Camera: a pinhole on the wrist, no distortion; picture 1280 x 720 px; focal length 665.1 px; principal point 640.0 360.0 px. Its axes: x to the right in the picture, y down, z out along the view. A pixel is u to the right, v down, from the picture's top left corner.
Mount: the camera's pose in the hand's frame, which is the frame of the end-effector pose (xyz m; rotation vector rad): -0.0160 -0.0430 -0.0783 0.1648 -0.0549 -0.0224
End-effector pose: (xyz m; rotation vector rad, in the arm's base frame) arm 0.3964 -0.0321 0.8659 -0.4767 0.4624 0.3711
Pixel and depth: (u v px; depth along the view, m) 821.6 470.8 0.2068
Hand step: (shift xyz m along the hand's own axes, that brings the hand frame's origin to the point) 0.0293 -0.0443 0.1340
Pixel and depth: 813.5 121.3 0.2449
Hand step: 0.0324 -0.1714 0.1518
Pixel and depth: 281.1 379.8 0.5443
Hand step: -0.3396 -0.1081 0.4450
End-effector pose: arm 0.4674 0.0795 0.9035 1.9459 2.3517 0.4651
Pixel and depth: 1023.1 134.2 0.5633
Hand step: 0.2727 -0.3323 0.4622
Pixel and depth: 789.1 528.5 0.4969
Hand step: 0.0694 -0.0030 0.4377
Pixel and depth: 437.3 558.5 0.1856
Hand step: -0.0820 -0.0172 0.1106
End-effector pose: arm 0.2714 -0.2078 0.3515 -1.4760 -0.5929 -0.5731
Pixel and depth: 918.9 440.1 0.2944
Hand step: 0.0912 -0.0594 0.2240
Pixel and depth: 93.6 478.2 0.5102
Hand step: -0.4616 -0.0257 0.4170
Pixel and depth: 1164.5 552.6 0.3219
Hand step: 0.2209 -0.0105 0.2675
